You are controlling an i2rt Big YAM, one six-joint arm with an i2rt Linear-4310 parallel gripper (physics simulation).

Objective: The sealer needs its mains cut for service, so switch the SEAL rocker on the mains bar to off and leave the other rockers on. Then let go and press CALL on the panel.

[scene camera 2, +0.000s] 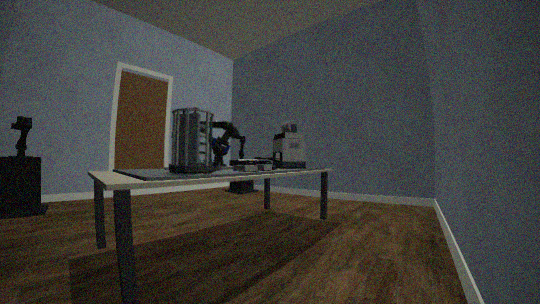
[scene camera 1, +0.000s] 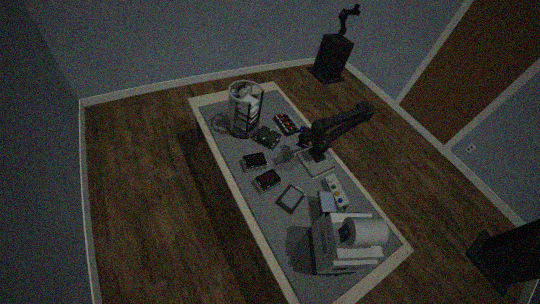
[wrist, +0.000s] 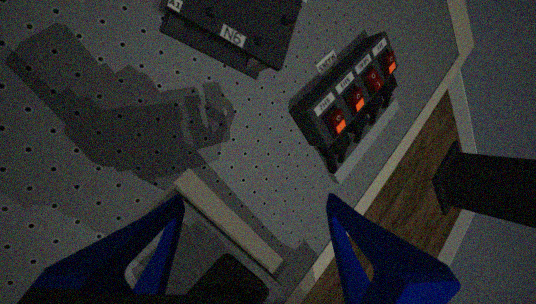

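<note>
The black mains bar [scene camera 1: 286,124] [wrist: 306,111] lies near the table edge, upper right in the wrist view. Its SH2 rocker [wrist: 338,121], SH1 rocker [wrist: 358,100] and far end rocker [wrist: 391,62] show lit orange. The SEAL rocker [wrist: 374,80], second from the far end, is dark red and unlit. My gripper [wrist: 255,201] is open and empty, above the table and short of the bar, with its blue fingertips wide apart. A pale panel with coloured buttons [scene camera 1: 330,180] stands on the other side of the arm base; its labels are too small to read.
A black box labelled N6 [scene camera 1: 266,136] [wrist: 260,25] lies beside the bar. A round cage rack [scene camera 2: 192,169] stands behind it. Two dark boxes [scene camera 1: 254,160] [scene camera 1: 267,179] lie mid-table. A large pale machine [scene camera 1: 325,245] [scene camera 2: 292,147] stands beyond the panel.
</note>
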